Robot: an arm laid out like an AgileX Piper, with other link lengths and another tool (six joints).
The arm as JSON. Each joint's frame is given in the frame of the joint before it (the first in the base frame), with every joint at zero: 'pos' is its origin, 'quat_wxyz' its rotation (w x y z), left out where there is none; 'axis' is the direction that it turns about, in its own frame. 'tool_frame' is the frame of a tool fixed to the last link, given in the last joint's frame.
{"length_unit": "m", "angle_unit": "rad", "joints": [
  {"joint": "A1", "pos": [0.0, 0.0, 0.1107], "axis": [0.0, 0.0, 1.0]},
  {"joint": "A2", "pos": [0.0, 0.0, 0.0], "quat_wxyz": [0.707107, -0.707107, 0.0, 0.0], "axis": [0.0, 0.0, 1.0]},
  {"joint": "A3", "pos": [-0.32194, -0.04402, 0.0], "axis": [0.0, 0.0, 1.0]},
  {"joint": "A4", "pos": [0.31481, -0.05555, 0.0], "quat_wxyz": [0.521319, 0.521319, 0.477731, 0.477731], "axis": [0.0, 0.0, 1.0]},
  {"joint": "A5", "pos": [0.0, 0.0, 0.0], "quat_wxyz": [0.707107, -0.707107, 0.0, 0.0], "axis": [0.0, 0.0, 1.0]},
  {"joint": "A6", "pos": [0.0, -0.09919, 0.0], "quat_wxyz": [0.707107, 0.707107, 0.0, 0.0], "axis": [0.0, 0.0, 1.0]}
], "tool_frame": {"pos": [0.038, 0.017, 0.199], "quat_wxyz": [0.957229, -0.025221, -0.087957, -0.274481]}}
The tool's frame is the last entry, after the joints.
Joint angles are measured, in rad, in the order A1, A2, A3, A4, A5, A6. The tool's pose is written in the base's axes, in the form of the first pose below.
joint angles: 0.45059 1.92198 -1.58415 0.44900 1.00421 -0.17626
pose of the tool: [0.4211, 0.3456, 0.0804], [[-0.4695, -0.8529, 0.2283], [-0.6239, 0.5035, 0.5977], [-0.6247, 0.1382, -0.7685]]
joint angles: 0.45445 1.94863 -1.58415 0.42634 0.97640 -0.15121
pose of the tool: [0.4285, 0.3446, 0.0652], [[-0.4855, -0.8405, 0.2405], [-0.6247, 0.5260, 0.5771], [-0.6116, 0.1299, -0.7804]]
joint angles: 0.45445 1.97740 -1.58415 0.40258 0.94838 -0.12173
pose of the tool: [0.4369, 0.3418, 0.0487], [[-0.5069, -0.8237, 0.2540], [-0.6220, 0.5535, 0.5538], [-0.5968, 0.1227, -0.7930]]
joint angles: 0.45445 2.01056 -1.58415 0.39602 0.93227 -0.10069
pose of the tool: [0.4399, 0.3413, 0.0310], [[-0.5337, -0.8082, 0.2490], [-0.6174, 0.5736, 0.5384], [-0.5779, 0.1336, -0.8051]]
